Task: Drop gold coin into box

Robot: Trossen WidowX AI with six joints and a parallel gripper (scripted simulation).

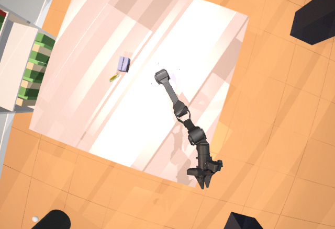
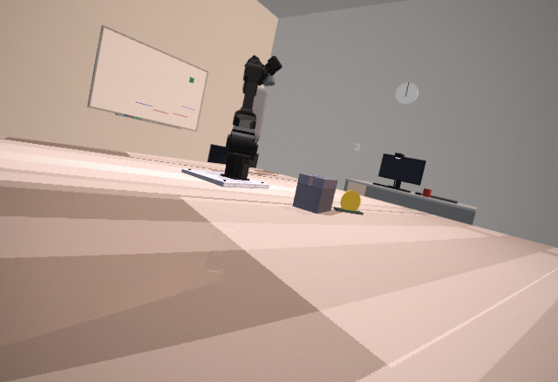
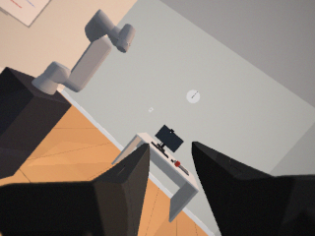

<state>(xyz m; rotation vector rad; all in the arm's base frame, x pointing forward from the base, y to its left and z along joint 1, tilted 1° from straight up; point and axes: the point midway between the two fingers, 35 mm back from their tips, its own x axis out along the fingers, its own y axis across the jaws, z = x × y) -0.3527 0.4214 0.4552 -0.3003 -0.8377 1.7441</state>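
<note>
Now: the gold coin 69 cm ahead of my gripper tip, 35 cm to the right of it and 44 cm below it.
</note>
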